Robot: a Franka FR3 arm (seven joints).
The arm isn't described. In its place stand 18 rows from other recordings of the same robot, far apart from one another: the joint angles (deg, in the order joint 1, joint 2, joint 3, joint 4, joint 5, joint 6, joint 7), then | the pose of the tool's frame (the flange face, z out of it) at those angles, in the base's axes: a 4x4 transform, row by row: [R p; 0 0 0 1], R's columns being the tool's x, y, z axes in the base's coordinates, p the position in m.
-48.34 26.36 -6.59 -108.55 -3.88 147.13 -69.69 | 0.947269 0.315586 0.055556 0.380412; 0.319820 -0.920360 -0.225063 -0.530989; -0.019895 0.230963 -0.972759 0.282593; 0 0 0 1
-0.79 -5.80 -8.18 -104.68 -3.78 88.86 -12.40 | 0.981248 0.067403 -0.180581 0.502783; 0.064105 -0.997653 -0.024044 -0.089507; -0.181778 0.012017 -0.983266 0.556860; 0 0 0 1
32.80 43.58 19.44 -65.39 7.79 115.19 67.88 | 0.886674 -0.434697 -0.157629 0.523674; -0.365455 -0.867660 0.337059 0.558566; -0.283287 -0.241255 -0.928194 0.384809; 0 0 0 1
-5.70 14.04 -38.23 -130.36 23.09 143.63 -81.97 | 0.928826 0.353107 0.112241 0.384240; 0.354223 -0.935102 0.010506 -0.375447; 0.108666 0.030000 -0.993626 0.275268; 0 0 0 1
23.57 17.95 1.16 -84.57 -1.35 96.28 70.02 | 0.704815 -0.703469 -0.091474 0.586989; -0.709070 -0.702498 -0.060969 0.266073; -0.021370 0.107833 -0.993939 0.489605; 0 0 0 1
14.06 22.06 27.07 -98.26 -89.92 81.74 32.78 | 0.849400 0.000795 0.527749 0.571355; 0.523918 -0.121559 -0.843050 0.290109; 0.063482 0.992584 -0.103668 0.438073; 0 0 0 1
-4.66 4.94 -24.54 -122.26 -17.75 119.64 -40.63 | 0.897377 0.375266 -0.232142 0.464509; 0.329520 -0.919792 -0.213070 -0.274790; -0.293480 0.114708 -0.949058 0.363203; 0 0 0 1
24.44 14.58 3.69 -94.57 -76.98 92.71 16.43 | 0.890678 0.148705 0.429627 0.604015; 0.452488 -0.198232 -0.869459 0.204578; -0.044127 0.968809 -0.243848 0.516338; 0 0 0 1
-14.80 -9.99 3.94 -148.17 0.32 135.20 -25.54 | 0.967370 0.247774 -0.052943 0.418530; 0.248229 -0.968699 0.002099 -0.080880; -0.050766 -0.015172 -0.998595 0.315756; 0 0 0 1
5.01 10.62 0.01 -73.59 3.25 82.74 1.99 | 0.997820 0.058443 -0.030639 0.595374; 0.060032 -0.996746 0.053796 0.058960; -0.027395 -0.055518 -0.998082 0.640167; 0 0 0 1
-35.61 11.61 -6.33 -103.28 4.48 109.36 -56.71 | 0.973565 0.225617 -0.035601 0.455825; 0.228111 -0.968368 0.101136 -0.397457; -0.011657 -0.106583 -0.994235 0.424948; 0 0 0 1
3.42 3.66 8.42 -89.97 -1.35 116.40 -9.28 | 0.855772 0.348881 0.382015 0.601148; 0.350787 -0.934040 0.067209 0.121571; 0.380266 0.076490 -0.921709 0.636920; 0 0 0 1
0.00 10.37 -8.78 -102.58 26.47 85.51 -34.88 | 0.901536 0.254113 -0.350227 0.558726; 0.405801 -0.777470 0.480486 -0.030961; -0.150193 -0.575298 -0.804036 0.430402; 0 0 0 1
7.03 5.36 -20.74 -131.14 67.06 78.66 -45.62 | 0.980254 -0.059511 -0.188576 0.460151; 0.176516 -0.166509 0.970112 0.004457; -0.089131 -0.984242 -0.152717 0.337005; 0 0 0 1
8.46 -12.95 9.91 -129.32 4.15 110.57 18.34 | 0.993639 -0.034365 -0.107238 0.441356; -0.035009 -0.999378 -0.004131 0.154311; -0.107029 0.007859 -0.994225 0.445823; 0 0 0 1
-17.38 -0.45 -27.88 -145.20 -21.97 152.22 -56.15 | 0.867853 0.496699 -0.010973 0.337316; 0.481020 -0.845573 -0.231572 -0.325269; -0.124301 0.195692 -0.972756 0.287450; 0 0 0 1
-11.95 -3.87 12.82 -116.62 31.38 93.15 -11.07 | 0.957686 -0.005726 -0.287758 0.499148; 0.146230 -0.851466 0.503610 0.062410; -0.247900 -0.524379 -0.814600 0.463222; 0 0 0 1
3.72 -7.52 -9.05 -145.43 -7.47 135.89 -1.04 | 0.998975 0.023419 -0.038744 0.441305; 0.020798 -0.997555 -0.066713 -0.041714; -0.040211 0.065839 -0.997020 0.316701; 0 0 0 1
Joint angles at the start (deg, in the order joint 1, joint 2, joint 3, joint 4, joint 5, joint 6, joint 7):
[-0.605, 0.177, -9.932, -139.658, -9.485, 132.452, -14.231]
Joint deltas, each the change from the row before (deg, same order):
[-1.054, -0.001, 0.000, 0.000, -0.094, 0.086, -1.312]
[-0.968, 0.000, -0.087, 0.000, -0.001, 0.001, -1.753]
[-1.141, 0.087, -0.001, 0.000, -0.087, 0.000, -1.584]
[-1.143, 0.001, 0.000, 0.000, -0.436, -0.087, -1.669]
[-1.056, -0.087, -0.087, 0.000, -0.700, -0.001, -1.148]
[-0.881, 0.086, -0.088, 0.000, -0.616, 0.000, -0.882]
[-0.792, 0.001, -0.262, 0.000, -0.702, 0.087, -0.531]
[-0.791, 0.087, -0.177, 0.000, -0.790, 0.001, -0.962]
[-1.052, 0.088, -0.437, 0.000, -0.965, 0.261, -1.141]
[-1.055, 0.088, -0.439, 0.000, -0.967, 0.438, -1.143]
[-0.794, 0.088, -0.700, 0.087, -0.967, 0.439, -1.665]
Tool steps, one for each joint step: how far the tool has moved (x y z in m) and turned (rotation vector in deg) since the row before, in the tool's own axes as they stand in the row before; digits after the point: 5 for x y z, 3 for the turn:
[-0.00300, 0.00802, 0.00093, 0.076, -0.007, -0.337]
[-0.00334, 0.00787, 0.00108, 0.166, -0.069, -0.714]
[-0.00384, 0.00837, 0.00187, 0.145, -0.174, -0.527]
[-0.00432, 0.00838, 0.00132, -0.084, -0.259, -0.838]
[-0.00455, 0.00842, 0.00054, -0.315, -0.174, -0.486]
[-0.00393, 0.00692, 0.00180, -0.224, -0.314, -0.356]
[-0.00437, 0.00755, 0.00115, -0.323, -0.194, 0.029]
[-0.00422, 0.00677, 0.00194, -0.325, -0.383, -0.559]
[-0.00636, 0.01034, 0.00234, -0.439, -0.256, -0.350]
[-0.00640, 0.01027, 0.00222, -0.505, -0.120, -0.356]
[-0.00642, 0.01042, 0.00172, -0.552, -0.081, -0.869]

